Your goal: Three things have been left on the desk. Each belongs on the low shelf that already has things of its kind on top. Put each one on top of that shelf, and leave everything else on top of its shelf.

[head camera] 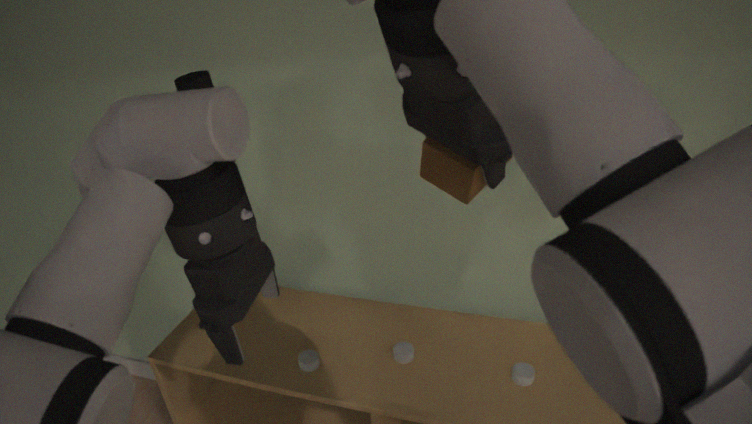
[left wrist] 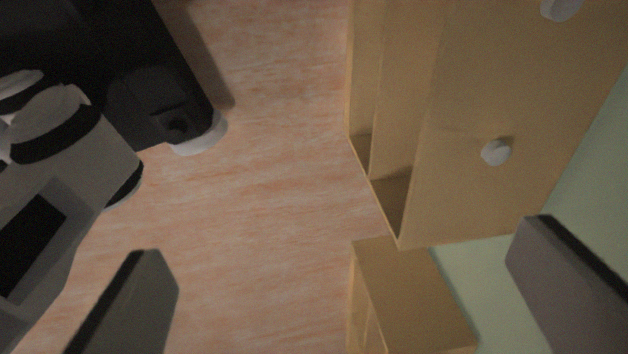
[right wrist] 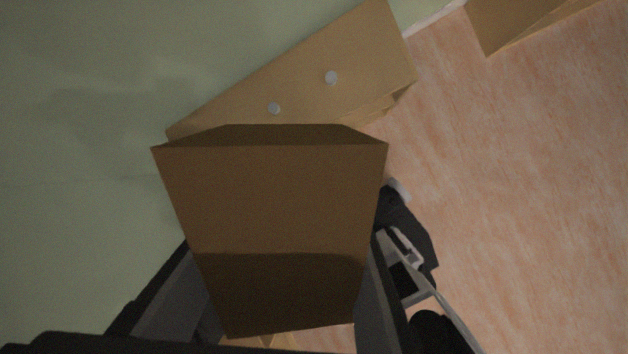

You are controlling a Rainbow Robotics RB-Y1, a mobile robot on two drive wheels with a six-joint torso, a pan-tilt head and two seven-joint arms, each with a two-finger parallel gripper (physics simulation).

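Frame: origin at the robot's base, x ahead, y left, z up, level; millimetres.
Seen in the pictures: left gripper, fingertip midpoint: (head camera: 255, 326) (left wrist: 338, 254); right gripper, fingertip midpoint: (head camera: 467, 165) (right wrist: 295, 211).
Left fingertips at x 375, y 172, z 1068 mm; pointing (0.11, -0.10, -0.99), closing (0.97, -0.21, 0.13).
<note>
Offsets run from my left fingertips to a thing's middle. Level surfaces: height alone.
An orange-brown block @(24 mm ahead, 255 mm right, 204 mm up) (head camera: 450, 171) (right wrist: 270, 200) is between the fingers of my right gripper (head camera: 463, 167) (right wrist: 282, 280), which is shut on it and holds it in the air in front of the green wall. My left gripper (head camera: 254, 327) (left wrist: 338, 254) is open and empty, above the left end of a low wooden shelf @(457 mm down) (head camera: 452, 334) (left wrist: 470, 75) (right wrist: 370, 45). Pale grey round pieces stand apart on that shelf's top: a left one @(401 mm ahead, 43 mm left, 445 mm down) (head camera: 308, 360), a middle one @(420 mm ahead, 185 mm right, 445 mm down) (head camera: 403, 352) and a right one @(335 mm ahead, 453 mm right, 445 mm down) (head camera: 523, 373). The desk does not show.
Another wooden unit (left wrist: 415, 295) stands past the shelf's end in the left wrist view. A wooden unit (right wrist: 515, 20) shows at the upper right of the right wrist view. The green wall (head camera: 326, 158) rises behind the shelf. My dark mobile base (left wrist: 150, 100) stands on the pinkish floor @(1067 mm down) (left wrist: 260, 200).
</note>
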